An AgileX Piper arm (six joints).
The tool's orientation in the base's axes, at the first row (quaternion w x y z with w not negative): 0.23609, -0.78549, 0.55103, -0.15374
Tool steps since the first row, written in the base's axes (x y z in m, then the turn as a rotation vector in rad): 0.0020, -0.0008, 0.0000, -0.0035, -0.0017, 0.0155; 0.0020, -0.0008, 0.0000, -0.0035, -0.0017, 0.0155; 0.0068, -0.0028, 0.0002, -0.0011, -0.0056, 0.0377; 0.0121, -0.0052, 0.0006, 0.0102, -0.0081, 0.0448; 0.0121, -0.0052, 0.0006, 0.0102, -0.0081, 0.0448; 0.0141, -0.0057, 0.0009, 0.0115, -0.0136, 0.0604; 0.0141, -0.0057, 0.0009, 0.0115, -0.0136, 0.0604; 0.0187, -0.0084, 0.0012, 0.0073, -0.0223, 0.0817; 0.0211, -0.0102, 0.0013, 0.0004, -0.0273, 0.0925; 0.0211, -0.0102, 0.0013, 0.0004, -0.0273, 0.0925
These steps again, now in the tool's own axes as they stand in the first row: 0.0014, -0.0014, 0.0008, 0.0001, -0.0051, -0.0151; 0.0014, -0.0014, 0.0008, 0.0001, -0.0051, -0.0151; 0.0050, -0.0047, 0.0027, 0.0042, -0.0179, -0.0334; 0.0090, -0.0085, 0.0045, 0.0103, -0.0300, -0.0342; 0.0090, -0.0085, 0.0045, 0.0103, -0.0300, -0.0342; 0.0102, -0.0101, 0.0052, 0.0156, -0.0379, -0.0478; 0.0102, -0.0101, 0.0052, 0.0156, -0.0379, -0.0478; 0.0143, -0.0131, 0.0067, 0.0219, -0.0437, -0.0696; 0.0168, -0.0146, 0.0074, 0.0240, -0.0426, -0.0831; 0.0168, -0.0146, 0.0074, 0.0240, -0.0426, -0.0831
